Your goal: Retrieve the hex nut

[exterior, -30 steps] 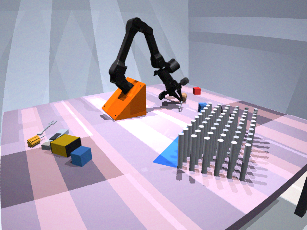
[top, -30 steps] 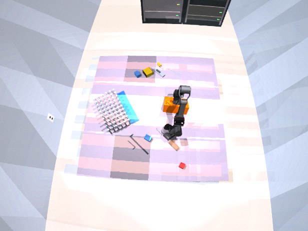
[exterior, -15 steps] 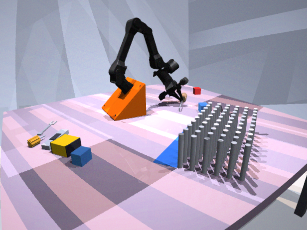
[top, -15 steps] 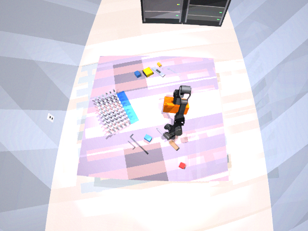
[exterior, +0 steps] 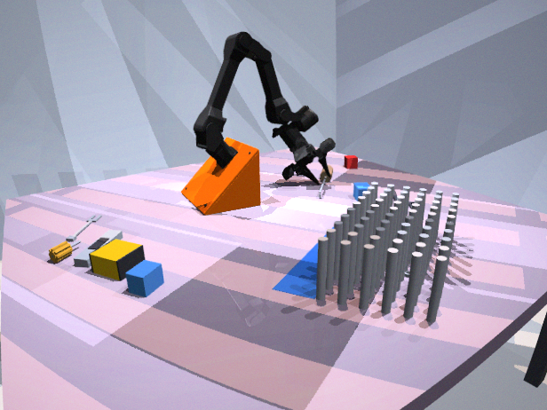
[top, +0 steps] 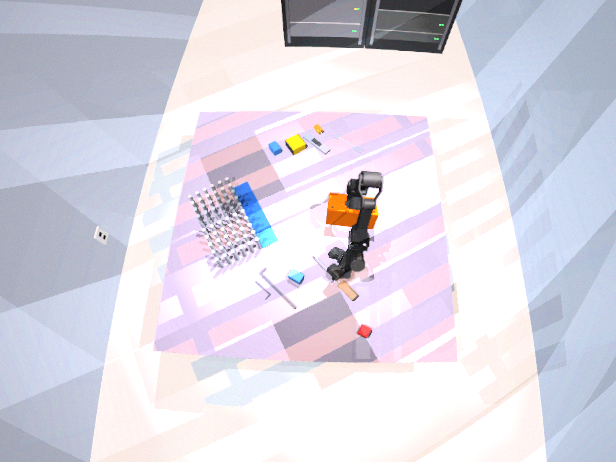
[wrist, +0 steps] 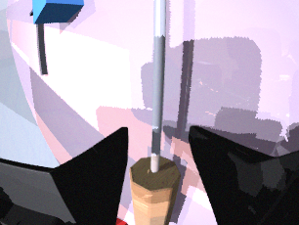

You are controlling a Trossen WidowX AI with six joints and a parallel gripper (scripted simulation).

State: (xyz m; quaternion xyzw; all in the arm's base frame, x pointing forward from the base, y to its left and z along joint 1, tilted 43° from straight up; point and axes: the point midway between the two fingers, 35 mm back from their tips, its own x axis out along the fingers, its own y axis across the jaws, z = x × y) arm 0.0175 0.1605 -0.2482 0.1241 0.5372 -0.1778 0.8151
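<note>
Now: the hook tool 20 mm ahead of my gripper tip and 20 mm to the right of it. From my gripper tip the other things lie so: red cube: 160 mm behind, 200 mm to the left, 10 mm above; then blue taped strip: 430 mm ahead, 240 mm to the right, 10 mm below; then yellow block: 320 mm ahead, 650 mm to the right, 10 mm above.
</note>
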